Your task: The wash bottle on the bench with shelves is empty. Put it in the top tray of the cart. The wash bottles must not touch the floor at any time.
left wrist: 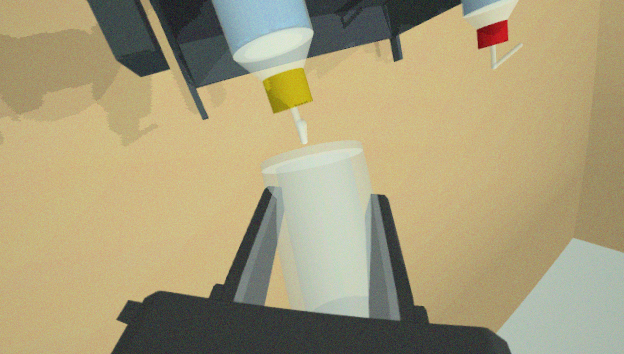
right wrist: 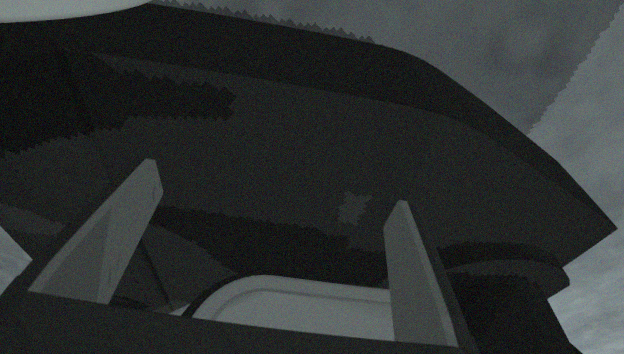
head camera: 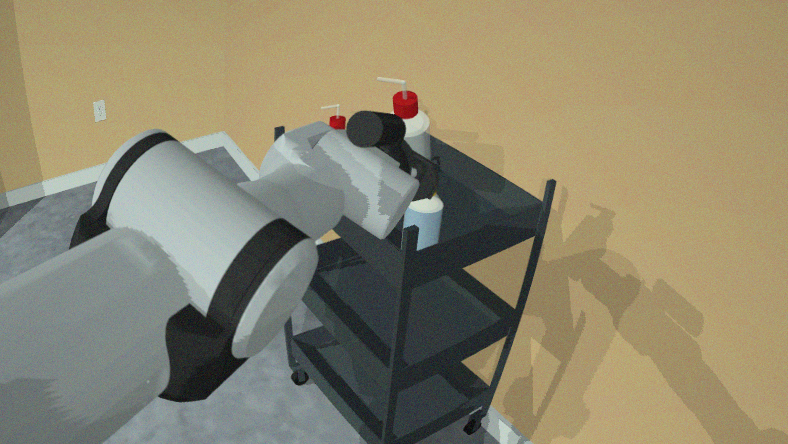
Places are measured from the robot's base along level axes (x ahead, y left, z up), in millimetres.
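Pixels of known places: left gripper, fingertip midpoint: (left wrist: 324, 201); right gripper, fingertip midpoint: (right wrist: 278, 195).
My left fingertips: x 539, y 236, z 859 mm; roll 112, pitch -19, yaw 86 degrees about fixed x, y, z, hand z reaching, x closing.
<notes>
Behind a point stands the place of what it marks.
The empty wash bottle (head camera: 417, 127) {x 501, y 213, z 930 mm} (left wrist: 327, 225) {x 515, y 240, z 859 mm}, translucent white with a red cap and bent spout, is held upright between the fingers of my left gripper (left wrist: 324, 201) {x 539, y 236, z 859 mm}. In the head view it appears above the far part of the cart's top tray (head camera: 478, 242) {x 627, y 124, z 703 mm}; its base is hidden there by my wrist. In the left wrist view the base is apart from the cart. The dark cart (head camera: 400, 325) {x 491, y 204, z 602 mm} has three levels. A blue-filled bottle with a yellow cap (head camera: 427, 225) {x 578, y 203, z 742 mm} (left wrist: 287, 91) {x 588, y 222, z 796 mm} stands at the tray's near corner. My right gripper (right wrist: 278, 195) {x -225, y -216, z 256 mm} is open and empty.
Another blue-filled bottle with a red cap (head camera: 337, 121) {x 764, y 447, z 806 mm} (left wrist: 492, 34) {x 764, y 446, z 795 mm} shows partly behind my left arm (head camera: 181, 204) {x 32, y 198, z 1060 mm}. A tan wall (head camera: 661, 110) {x 693, y -151, z 999 mm} rises behind and right of the cart. Dark robot parts (right wrist: 300, 140) {x -232, y -185, z 170 mm} are close to my right gripper.
</notes>
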